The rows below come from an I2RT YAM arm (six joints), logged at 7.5 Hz.
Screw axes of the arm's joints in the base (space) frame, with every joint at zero. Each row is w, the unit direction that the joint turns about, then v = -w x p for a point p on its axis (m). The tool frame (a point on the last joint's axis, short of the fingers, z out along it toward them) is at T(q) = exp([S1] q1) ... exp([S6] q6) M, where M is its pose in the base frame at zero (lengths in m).
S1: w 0 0 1 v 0 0 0
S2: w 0 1 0 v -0.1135 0 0.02
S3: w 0 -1 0 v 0.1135 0 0.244
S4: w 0 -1 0 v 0.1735 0 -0.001
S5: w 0 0 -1 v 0 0.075 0
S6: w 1 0 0 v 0 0.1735 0
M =
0 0 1 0.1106
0 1 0 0
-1 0 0 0.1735
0 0 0 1
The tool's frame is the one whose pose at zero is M.
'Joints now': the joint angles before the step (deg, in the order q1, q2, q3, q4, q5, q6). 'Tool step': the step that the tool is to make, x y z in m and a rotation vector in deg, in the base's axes. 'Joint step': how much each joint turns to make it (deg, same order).
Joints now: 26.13, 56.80, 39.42, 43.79, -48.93, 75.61
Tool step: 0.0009, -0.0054, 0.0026, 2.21, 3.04, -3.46
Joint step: -0.99, -0.92, -0.04, -0.67, 3.69, 2.73
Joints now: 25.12, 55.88, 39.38, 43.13, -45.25, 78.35
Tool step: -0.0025, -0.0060, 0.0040, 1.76, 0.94, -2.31
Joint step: -0.95, -1.43, -0.11, -0.32, 2.12, 1.60
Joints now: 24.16, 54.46, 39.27, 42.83, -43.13, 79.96
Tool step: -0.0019, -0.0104, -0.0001, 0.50, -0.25, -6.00
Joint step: -1.99, -2.39, -0.75, -2.53, 3.74, -2.01
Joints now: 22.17, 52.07, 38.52, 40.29, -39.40, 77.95
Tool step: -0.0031, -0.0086, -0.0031, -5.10, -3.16, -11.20
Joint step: -0.96, -3.51, 0.09, -9.47, 7.01, -11.77
